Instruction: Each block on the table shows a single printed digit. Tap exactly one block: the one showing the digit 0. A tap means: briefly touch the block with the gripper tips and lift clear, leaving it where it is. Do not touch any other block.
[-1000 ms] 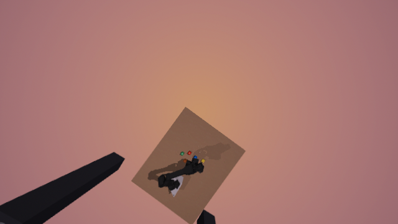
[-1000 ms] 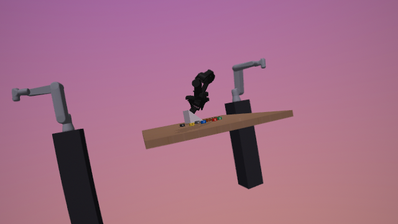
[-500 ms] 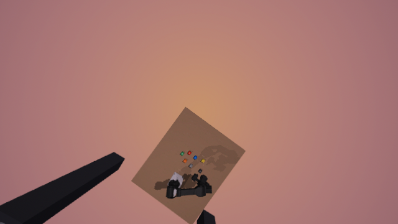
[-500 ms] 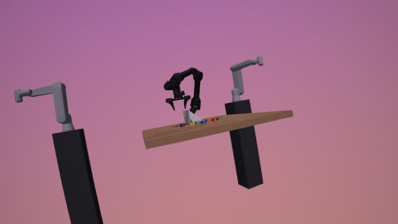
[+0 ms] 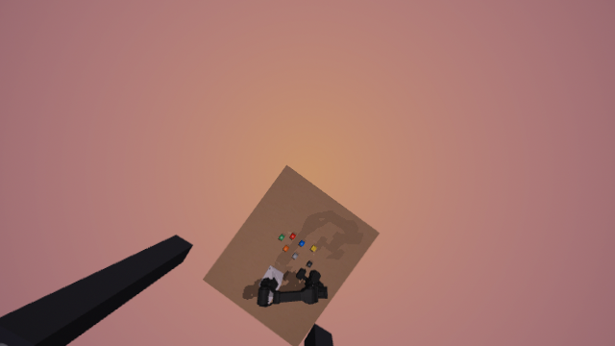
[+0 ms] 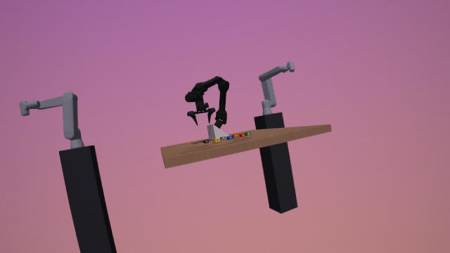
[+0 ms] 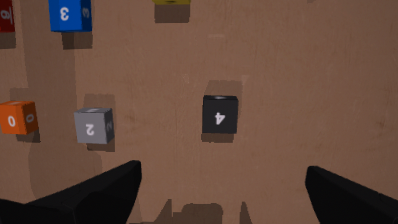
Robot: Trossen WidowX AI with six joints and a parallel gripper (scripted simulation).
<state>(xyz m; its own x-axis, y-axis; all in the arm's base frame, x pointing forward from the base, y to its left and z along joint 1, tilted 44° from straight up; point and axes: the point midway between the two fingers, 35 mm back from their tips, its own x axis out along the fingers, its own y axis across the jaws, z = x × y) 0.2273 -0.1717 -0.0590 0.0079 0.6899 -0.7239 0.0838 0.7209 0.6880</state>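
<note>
My gripper tip is now 22 cm to the right of the orange block showing 0 and 12 cm above it. Also, from my gripper tip: yellow block: 12 cm below, 12 cm ahead, 3 cm to the left; then grey block: 13 cm to the left, 12 cm below, 1 cm behind; then black block showing 4: 12 cm below.
</note>
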